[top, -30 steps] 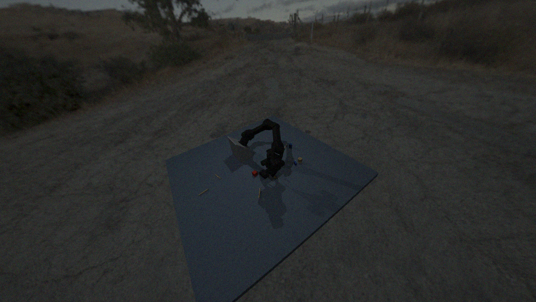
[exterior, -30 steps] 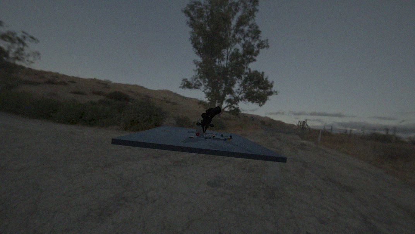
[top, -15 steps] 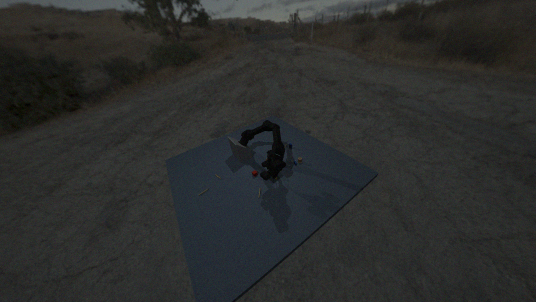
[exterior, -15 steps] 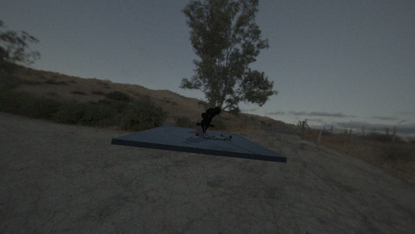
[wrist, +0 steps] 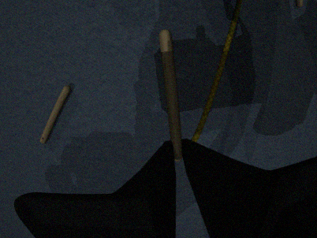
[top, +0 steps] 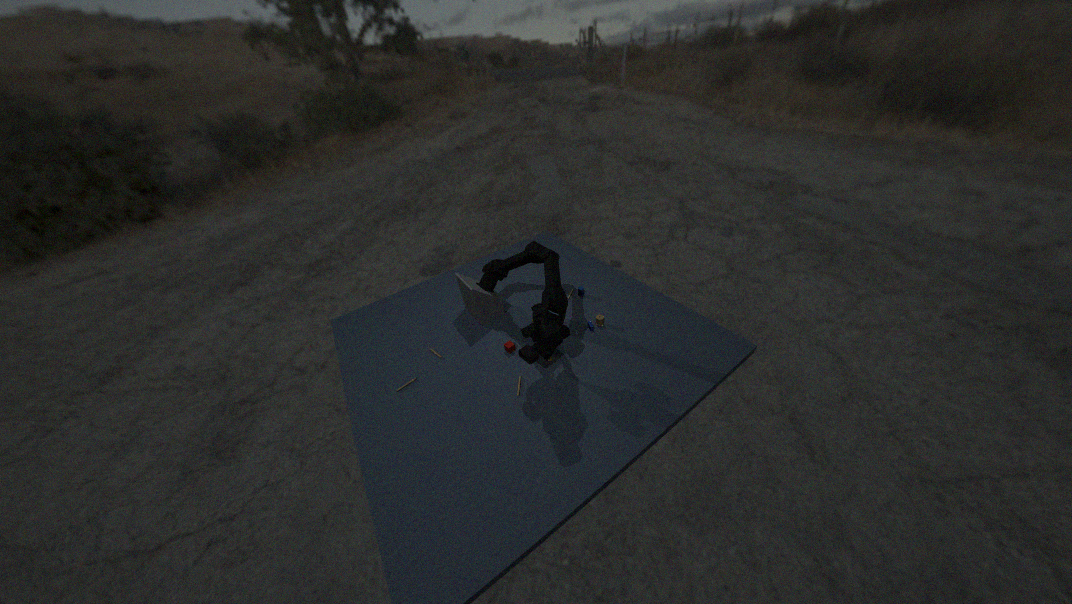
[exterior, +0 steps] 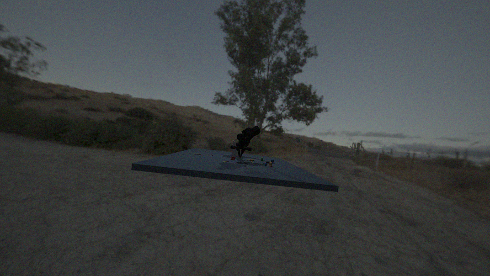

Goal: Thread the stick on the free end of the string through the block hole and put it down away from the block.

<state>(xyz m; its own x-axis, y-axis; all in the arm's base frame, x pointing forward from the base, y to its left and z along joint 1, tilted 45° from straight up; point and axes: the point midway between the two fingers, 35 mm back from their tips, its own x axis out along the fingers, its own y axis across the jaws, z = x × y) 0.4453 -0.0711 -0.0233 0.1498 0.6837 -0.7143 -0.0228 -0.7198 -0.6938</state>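
The red block lies 18 cm behind my gripper tip, 3 cm to the right of it and 4 cm below it. From my gripper tip the other things lie so: thin wooden stick 1 cm behind; then green object 30 cm behind, 32 cm to the left, 4 cm below; then blue object 2 cm behind, 26 cm to the left, 4 cm below.
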